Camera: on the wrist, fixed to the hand. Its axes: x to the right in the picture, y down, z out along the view.
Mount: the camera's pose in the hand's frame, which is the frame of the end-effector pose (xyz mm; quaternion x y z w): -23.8 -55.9 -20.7 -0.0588 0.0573 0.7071 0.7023
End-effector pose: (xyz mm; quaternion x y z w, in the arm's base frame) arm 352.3 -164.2 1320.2 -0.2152 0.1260 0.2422 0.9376
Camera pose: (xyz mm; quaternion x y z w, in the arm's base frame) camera 357.7 -227.5 1329.3 -0.1311 0.2802 0.8282 0.4674
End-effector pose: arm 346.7 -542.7 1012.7 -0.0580 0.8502 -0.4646 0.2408
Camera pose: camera 351.0 -550.6 1076.2 0.5729 0.6792 -0.1094 0.4455
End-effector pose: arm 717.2 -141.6 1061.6 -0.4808 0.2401 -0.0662 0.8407
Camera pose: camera 693.4 -179.1 1107.9 -0.2135 0.5607 0.5346 0.5952
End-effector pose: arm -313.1 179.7 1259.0 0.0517 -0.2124 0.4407 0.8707
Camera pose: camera -274.7 133.8 1235.8 -0.1903 -0.1617 0.9156 0.3151
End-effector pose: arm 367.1 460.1 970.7 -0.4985 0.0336 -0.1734 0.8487
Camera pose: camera 325.4 425.9 1005.5 -0.3663 0.4349 0.4518 0.6874
